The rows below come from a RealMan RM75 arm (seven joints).
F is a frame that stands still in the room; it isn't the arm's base.
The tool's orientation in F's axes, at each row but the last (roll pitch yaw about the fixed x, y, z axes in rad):
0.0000, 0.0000, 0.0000
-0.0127, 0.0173, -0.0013
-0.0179, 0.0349, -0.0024
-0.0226, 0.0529, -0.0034
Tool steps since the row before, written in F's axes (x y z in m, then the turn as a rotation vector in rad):
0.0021, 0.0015, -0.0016, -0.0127, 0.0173, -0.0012
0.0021, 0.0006, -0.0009, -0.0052, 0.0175, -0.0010
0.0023, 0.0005, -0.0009, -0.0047, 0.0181, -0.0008
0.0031, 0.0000, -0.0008, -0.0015, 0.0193, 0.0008
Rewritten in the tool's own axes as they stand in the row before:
0.0021, 0.0015, -0.0016, -0.0127, 0.0173, -0.0012
0.0021, 0.0006, -0.0009, -0.0052, 0.0175, -0.0009
0.0023, 0.0005, -0.0008, -0.0047, 0.0181, -0.0006
0.0031, 0.0000, -0.0006, -0.0016, 0.0193, 0.0012

